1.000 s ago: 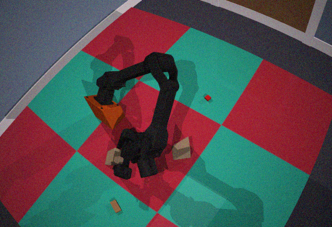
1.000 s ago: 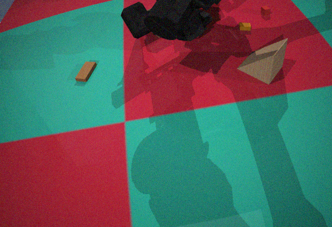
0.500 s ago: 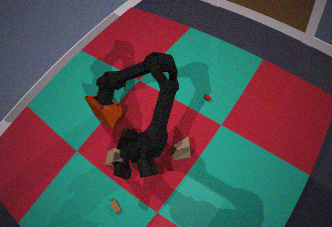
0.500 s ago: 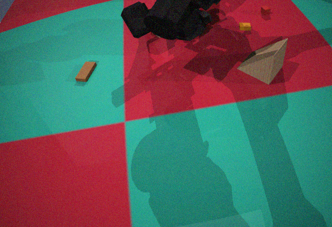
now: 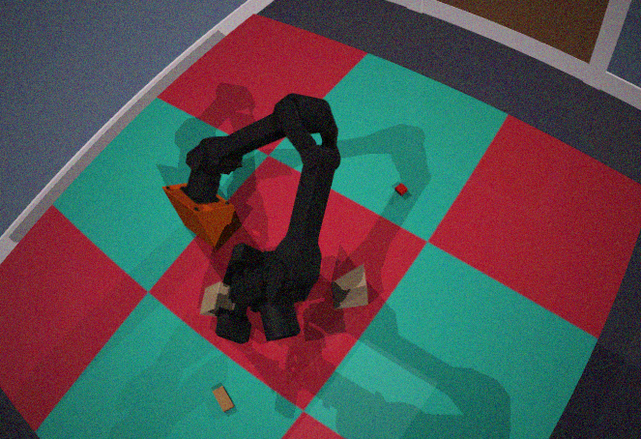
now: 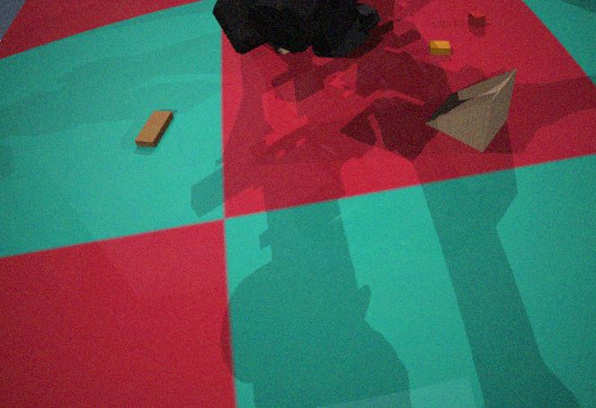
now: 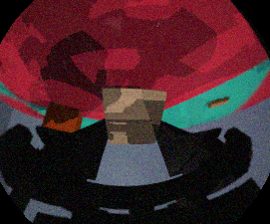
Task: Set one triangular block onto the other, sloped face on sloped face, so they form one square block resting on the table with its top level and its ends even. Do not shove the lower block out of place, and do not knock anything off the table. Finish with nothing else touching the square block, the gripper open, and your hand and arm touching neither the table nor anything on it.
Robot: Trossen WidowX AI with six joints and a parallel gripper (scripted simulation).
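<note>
My gripper tip is 40 mm short of the yellowish piece, 190 mm to the right of it and 30 mm above it. Also, from my gripper tip: flat tan piece: 150 mm ahead, 130 mm to the right, 30 mm below.
</note>
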